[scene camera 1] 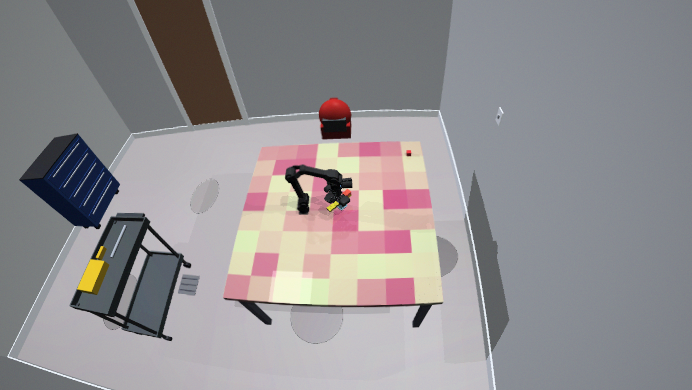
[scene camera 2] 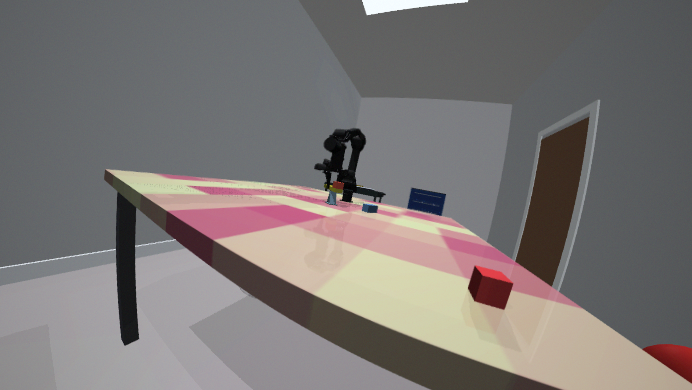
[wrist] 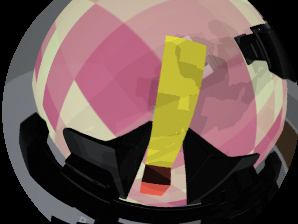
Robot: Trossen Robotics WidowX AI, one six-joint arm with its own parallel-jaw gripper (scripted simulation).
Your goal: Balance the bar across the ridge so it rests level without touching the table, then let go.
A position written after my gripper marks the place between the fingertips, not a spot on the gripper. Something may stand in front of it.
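Observation:
Visible: my gripper (wrist: 168,128); a bar (wrist: 183,62); a red cube (scene camera 2: 487,286).

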